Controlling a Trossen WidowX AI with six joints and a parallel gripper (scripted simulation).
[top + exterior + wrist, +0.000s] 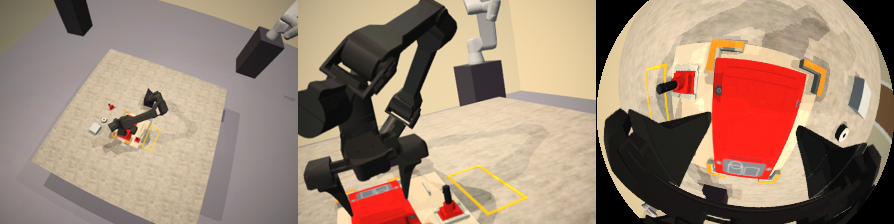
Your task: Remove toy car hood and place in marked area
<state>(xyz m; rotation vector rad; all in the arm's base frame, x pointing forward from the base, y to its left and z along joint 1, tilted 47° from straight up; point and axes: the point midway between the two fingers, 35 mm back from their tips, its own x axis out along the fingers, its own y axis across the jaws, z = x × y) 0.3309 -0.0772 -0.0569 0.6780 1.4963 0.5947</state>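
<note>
The red hood lies 10 mm below my gripper tip.
</note>
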